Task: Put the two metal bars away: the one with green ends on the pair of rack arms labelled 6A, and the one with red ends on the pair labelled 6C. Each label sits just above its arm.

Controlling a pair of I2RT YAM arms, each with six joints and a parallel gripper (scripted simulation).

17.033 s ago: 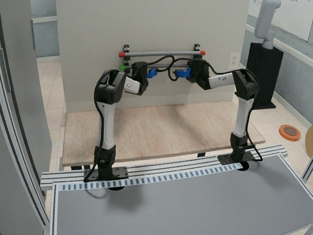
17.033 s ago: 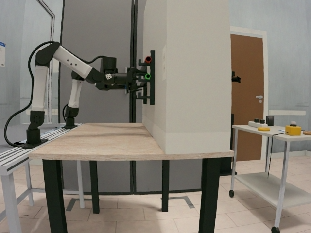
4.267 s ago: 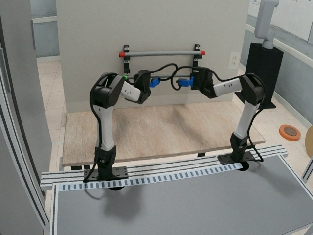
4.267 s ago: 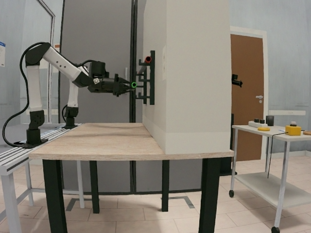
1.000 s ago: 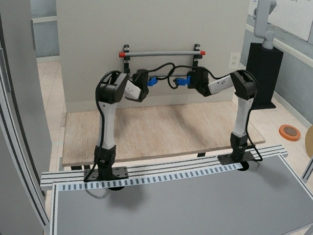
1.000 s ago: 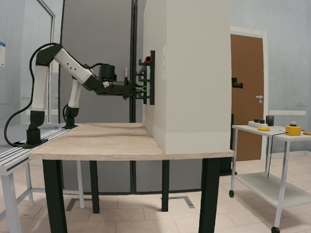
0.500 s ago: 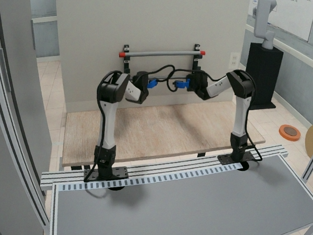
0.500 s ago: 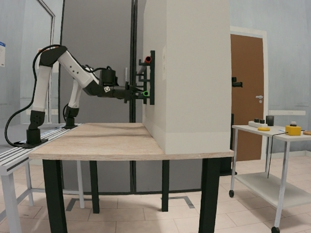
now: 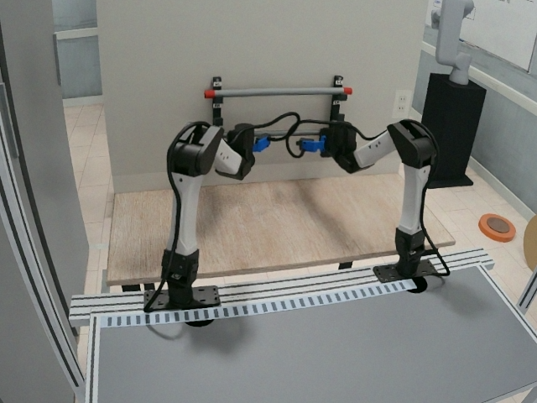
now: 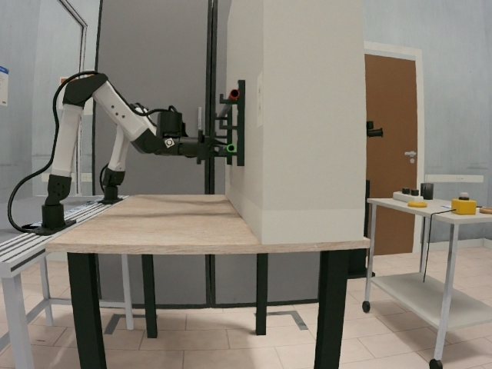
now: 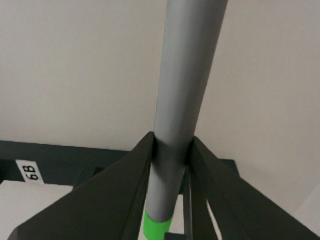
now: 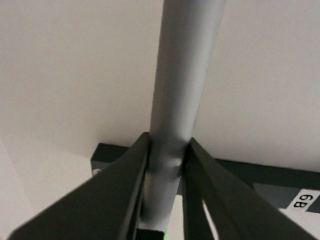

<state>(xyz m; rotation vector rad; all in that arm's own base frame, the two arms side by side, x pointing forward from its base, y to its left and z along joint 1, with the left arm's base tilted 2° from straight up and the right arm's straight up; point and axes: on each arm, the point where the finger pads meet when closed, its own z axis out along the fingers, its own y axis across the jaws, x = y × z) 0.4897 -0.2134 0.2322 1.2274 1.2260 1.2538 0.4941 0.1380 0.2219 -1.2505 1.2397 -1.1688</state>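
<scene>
Now: right hand 150 mm to the right of the green-ended bar. Round my right hand: beige wall panel 240 mm above, 180 mm to the left, 150 mm ahead; wall socket 320 mm to the right, 90 mm above, 40 mm ahead; red-ended bar 160 mm to the left, 150 mm above, 10 mm ahead.
</scene>
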